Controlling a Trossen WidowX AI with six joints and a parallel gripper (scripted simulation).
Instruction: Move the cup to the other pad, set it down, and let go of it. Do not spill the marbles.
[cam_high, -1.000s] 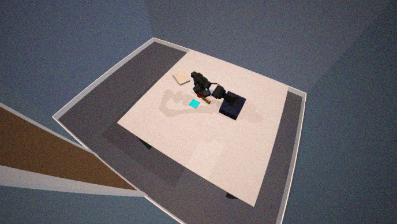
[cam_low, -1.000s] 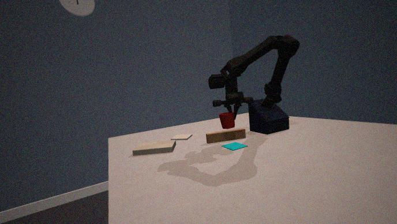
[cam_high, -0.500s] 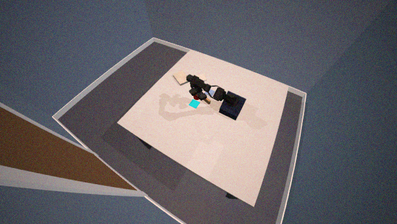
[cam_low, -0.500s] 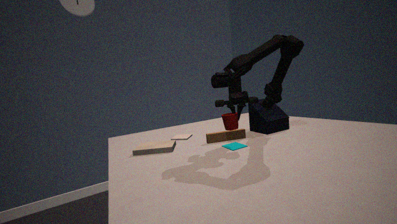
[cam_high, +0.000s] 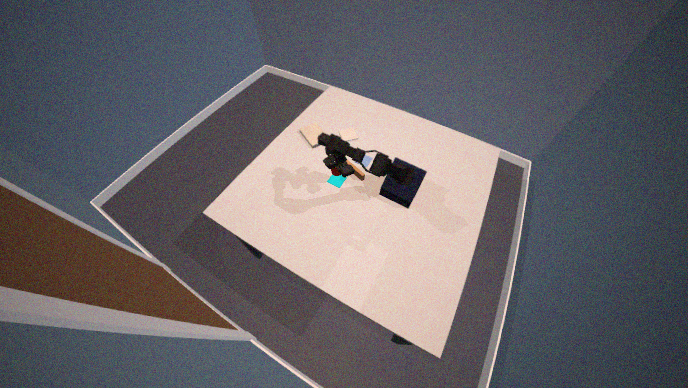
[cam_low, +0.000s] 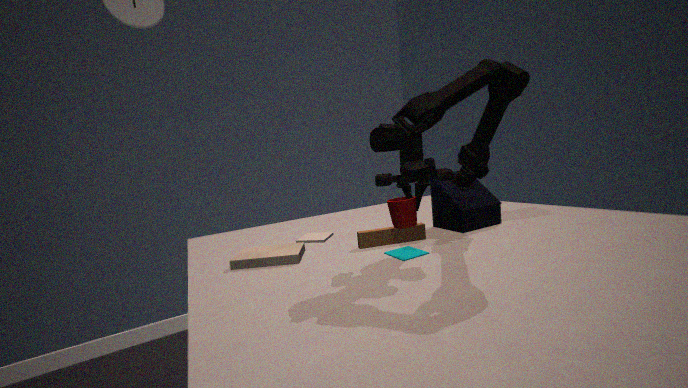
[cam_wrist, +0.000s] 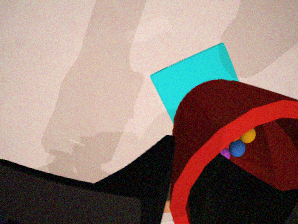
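Right now the brown block is 120 mm to the right of my gripper tip, 100 mm below it and 10 mm behind it. Round my gripper tip: red cup (30 mm ahead, 20 mm to the right).
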